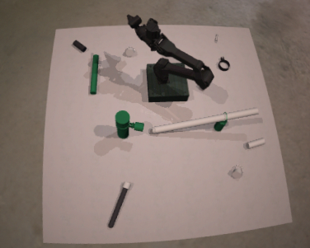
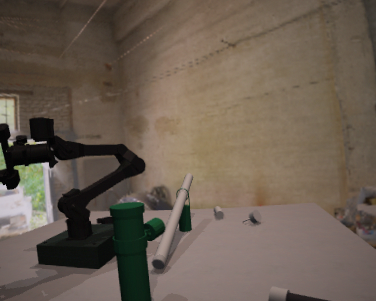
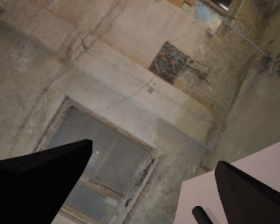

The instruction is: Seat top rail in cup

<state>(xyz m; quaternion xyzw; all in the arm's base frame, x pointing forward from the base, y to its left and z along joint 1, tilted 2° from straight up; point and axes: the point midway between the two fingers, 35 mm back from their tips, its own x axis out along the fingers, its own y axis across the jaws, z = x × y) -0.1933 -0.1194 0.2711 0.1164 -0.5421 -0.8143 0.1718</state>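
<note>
My gripper tip is 51 cm short of the green rail-end cup, 6 cm to the left of it and 19 cm above it. The rest, counted from my gripper tip: small green post (54 cm ahead, 39 cm to the left, 22 cm below); then black cylinder (11 cm behind, 29 cm to the right, 31 cm below); then green pipe (11 cm ahead, 22 cm to the right, 31 cm below).
</note>
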